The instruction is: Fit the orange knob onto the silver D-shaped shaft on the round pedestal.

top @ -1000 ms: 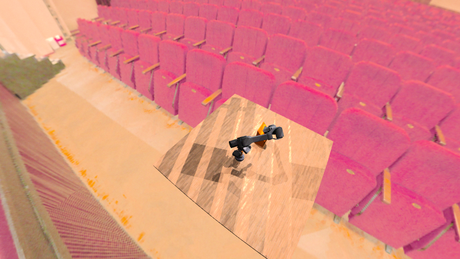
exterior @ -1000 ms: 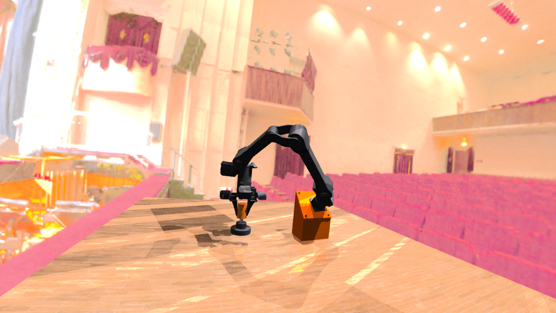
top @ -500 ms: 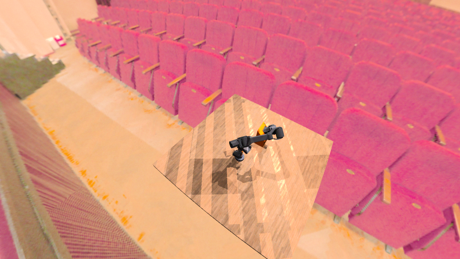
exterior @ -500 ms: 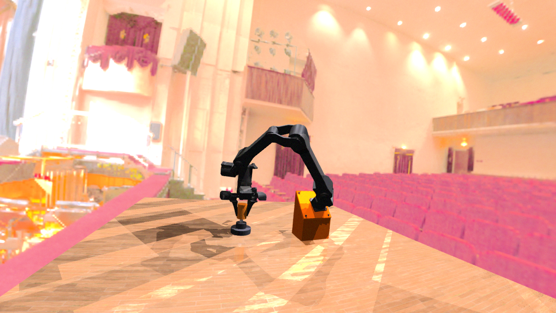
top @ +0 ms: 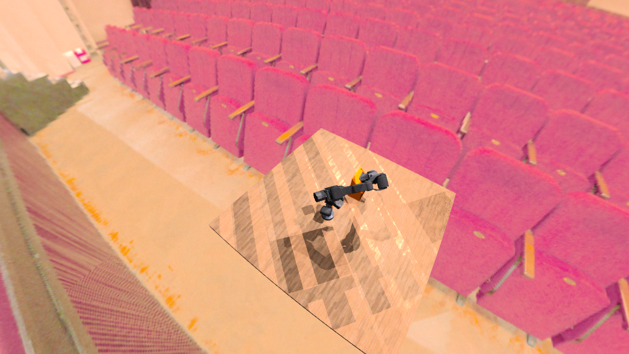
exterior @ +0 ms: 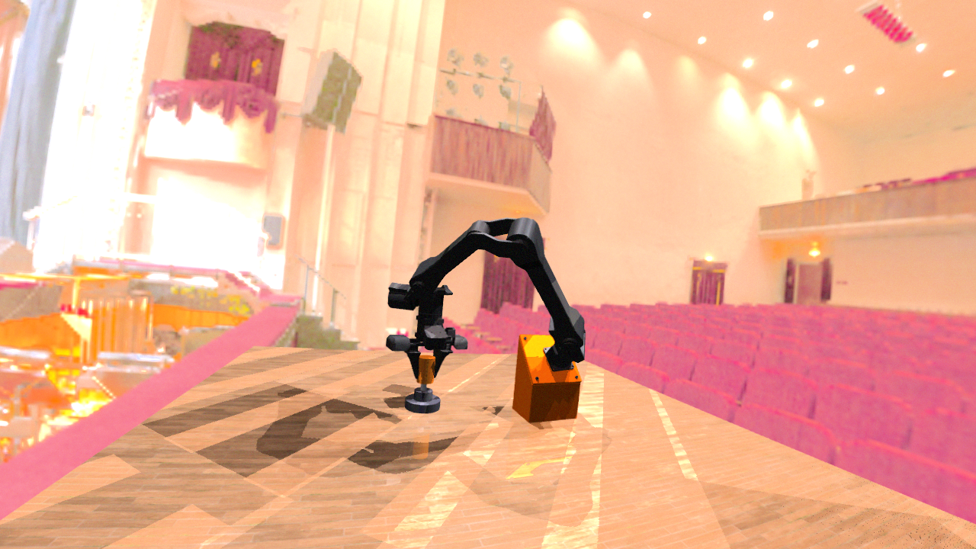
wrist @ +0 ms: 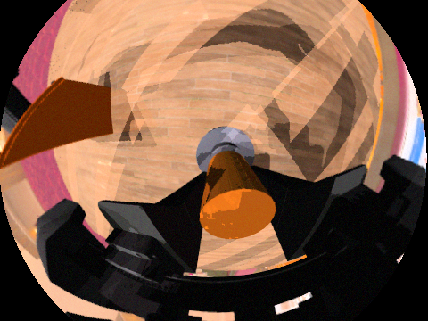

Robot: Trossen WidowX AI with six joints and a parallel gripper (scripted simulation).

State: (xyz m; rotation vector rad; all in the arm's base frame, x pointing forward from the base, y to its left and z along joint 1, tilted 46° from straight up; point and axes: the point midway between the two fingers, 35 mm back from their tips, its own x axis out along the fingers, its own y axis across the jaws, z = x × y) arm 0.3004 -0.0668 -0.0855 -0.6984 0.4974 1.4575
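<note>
The orange knob lies 3 cm above my gripper tip. The rest, counted from my gripper tip: round pedestal: 4 cm below.
</note>
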